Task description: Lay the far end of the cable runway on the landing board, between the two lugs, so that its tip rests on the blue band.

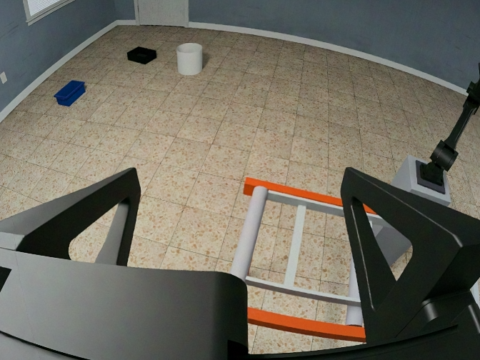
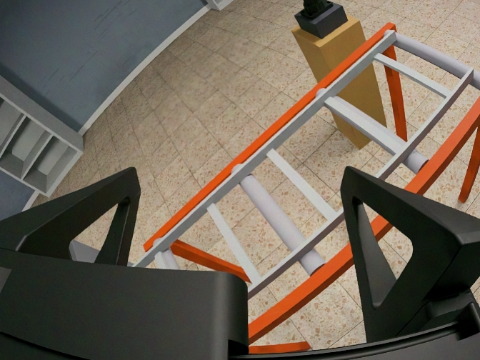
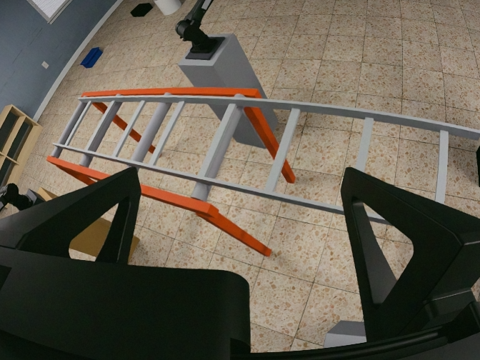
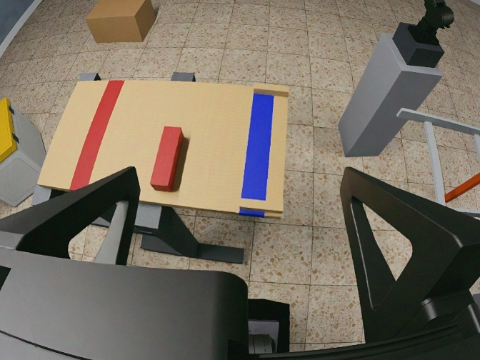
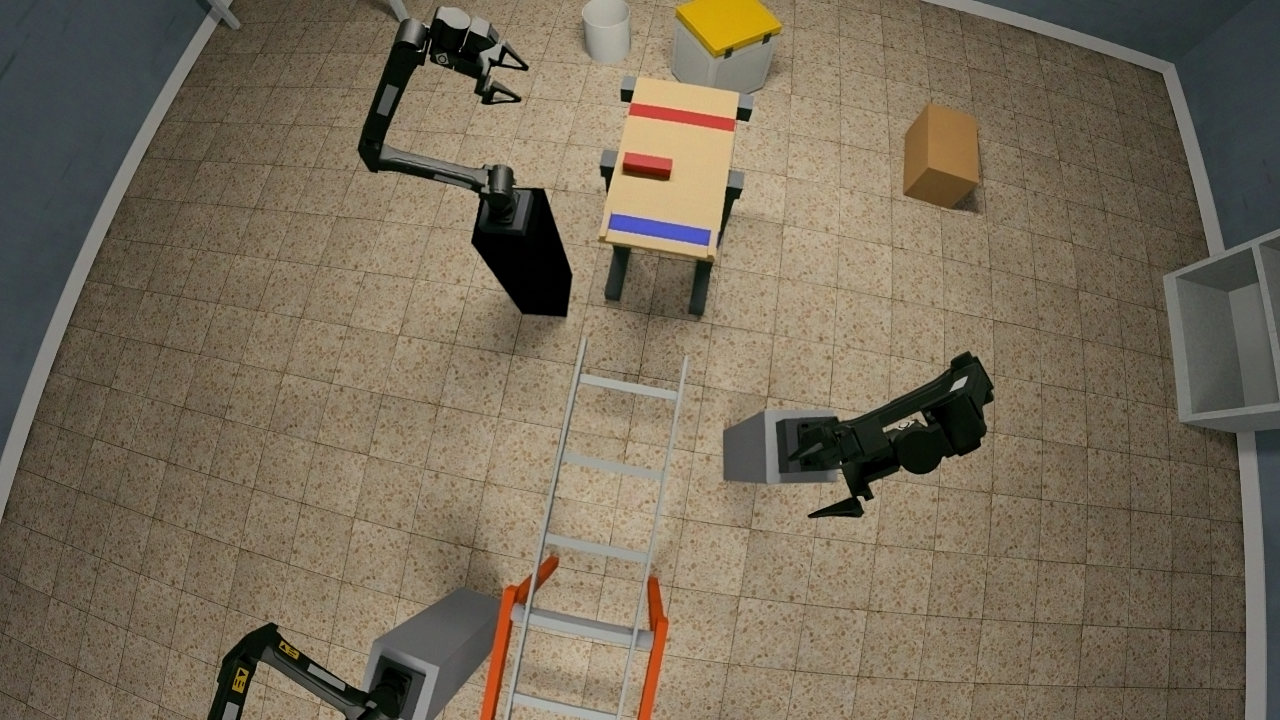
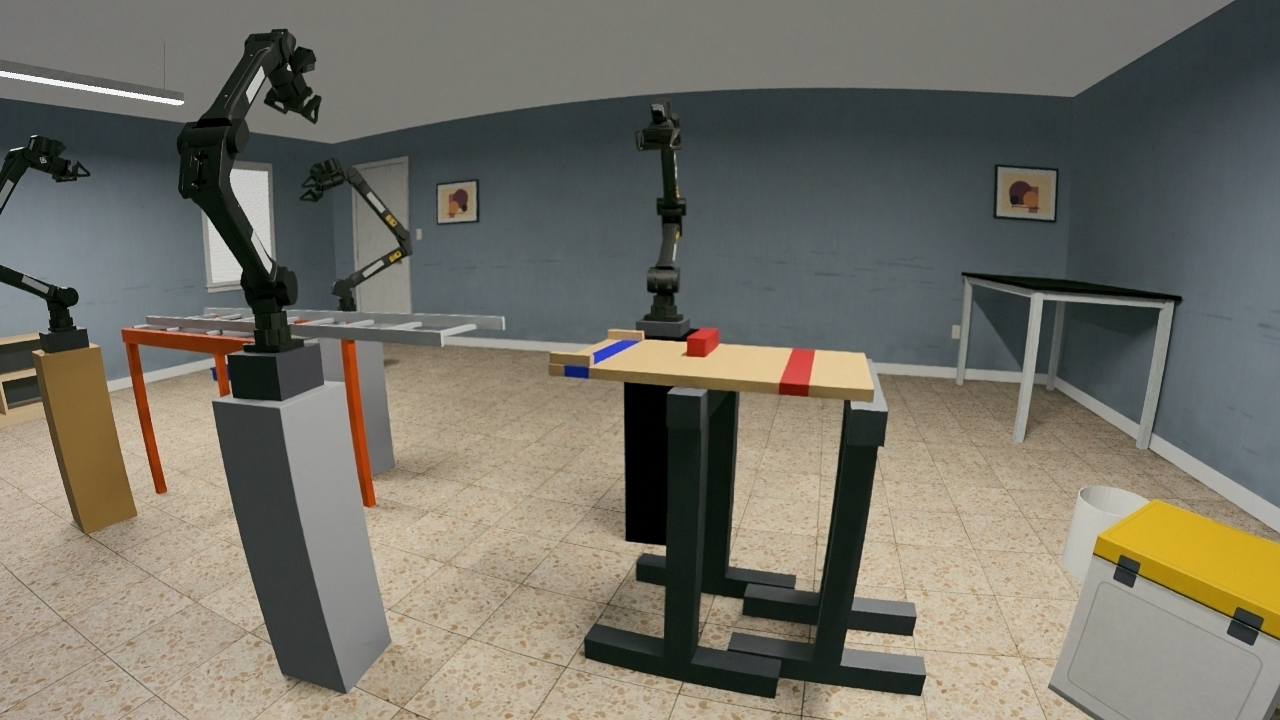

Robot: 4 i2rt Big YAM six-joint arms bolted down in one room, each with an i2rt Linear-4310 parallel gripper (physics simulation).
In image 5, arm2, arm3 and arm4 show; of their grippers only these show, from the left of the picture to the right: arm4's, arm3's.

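The grey ladder-like cable runway [image 1: 296, 245] [image 2: 301, 185] [image 3: 284, 150] [image 4: 434, 161] [image 5: 629, 387] [image 6: 393, 334] lies on the rollers of an orange trestle; its far end sticks out, short of the landing board [image 4: 215, 150] [image 5: 680, 179] [image 6: 751, 365], with a gap between. The blue band [image 4: 258, 145] [image 5: 659, 229] [image 6: 617, 350] crosses the board's near end, a lug [image 4: 271, 92] [image 6: 624, 334] at one end and another lug [image 4: 260, 204] at the other. Arm1's gripper [image 1: 240, 170], arm2's gripper [image 2: 240, 170], arm3's gripper [image 3: 240, 170] [image 5: 801, 487] and arm4's gripper [image 4: 240, 170] [image 5: 522, 83] are open and empty, apart from the runway.
A red block [image 4: 166, 159] [image 5: 647, 165] [image 6: 702, 342] stands on the board between the blue band and a red band [image 4: 98, 132] [image 5: 682, 117] [image 6: 796, 371]. The orange trestle [image 1: 305, 325] [image 3: 175, 91] [image 6: 360, 429] stands among arm pedestals. A yellow-lidded box [image 5: 726, 53] [image 6: 1163, 617] stands past the board.
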